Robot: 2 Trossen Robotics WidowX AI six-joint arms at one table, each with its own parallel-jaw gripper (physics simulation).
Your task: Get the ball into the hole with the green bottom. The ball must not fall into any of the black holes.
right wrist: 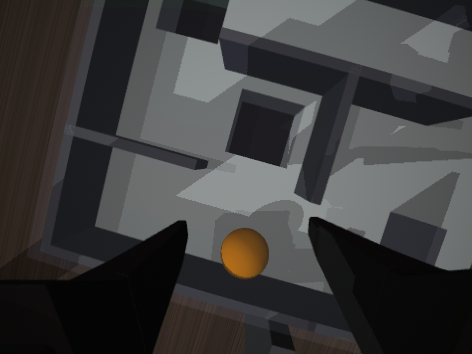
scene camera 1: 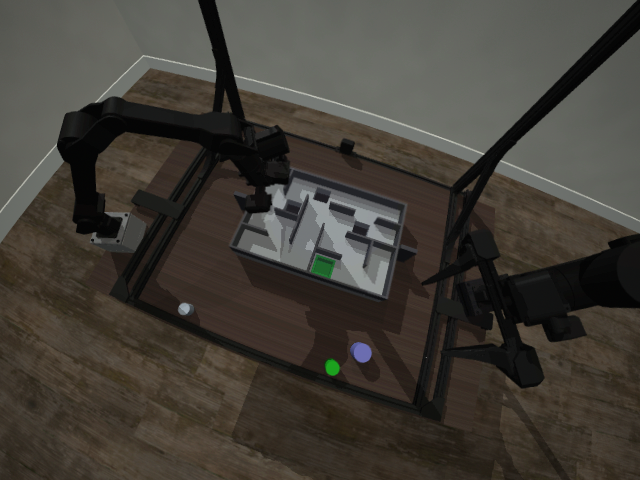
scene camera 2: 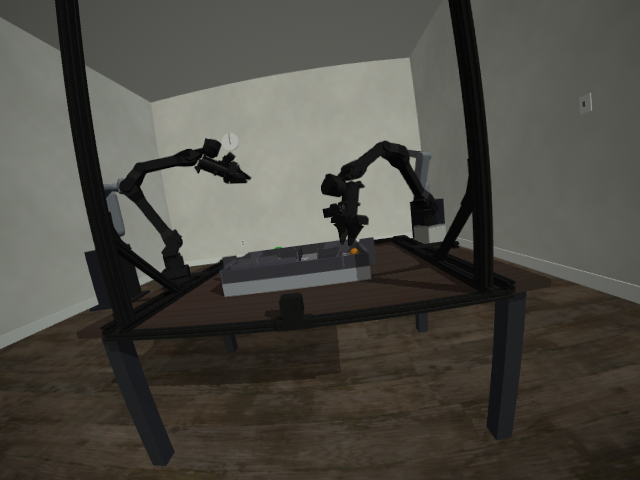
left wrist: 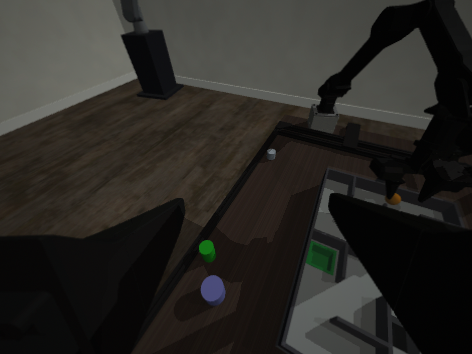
Scene:
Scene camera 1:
my left gripper: 431, 317
my right gripper: 271, 194
grey maze box: 319, 228, touched by my right gripper

